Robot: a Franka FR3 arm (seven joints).
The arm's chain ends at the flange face. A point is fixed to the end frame.
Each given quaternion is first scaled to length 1.
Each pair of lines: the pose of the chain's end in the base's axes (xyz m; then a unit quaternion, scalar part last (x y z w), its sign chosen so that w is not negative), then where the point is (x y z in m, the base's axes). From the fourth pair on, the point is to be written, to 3 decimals.
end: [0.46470 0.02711 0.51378 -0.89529 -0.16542 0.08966 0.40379]
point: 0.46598 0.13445 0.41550
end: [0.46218 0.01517 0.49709 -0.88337 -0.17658 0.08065 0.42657]
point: 0.46355 0.12780 0.40492
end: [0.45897 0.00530 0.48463 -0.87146 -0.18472 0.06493 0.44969]
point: 0.46236 0.12308 0.39919
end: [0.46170 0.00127 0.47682 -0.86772 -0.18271 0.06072 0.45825]
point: 0.466 0.121 0.394
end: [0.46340 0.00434 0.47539 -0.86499 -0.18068 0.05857 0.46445]
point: 0.468 0.125 0.394
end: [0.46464 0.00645 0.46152 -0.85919 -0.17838 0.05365 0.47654]
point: 0.471 0.129 0.383
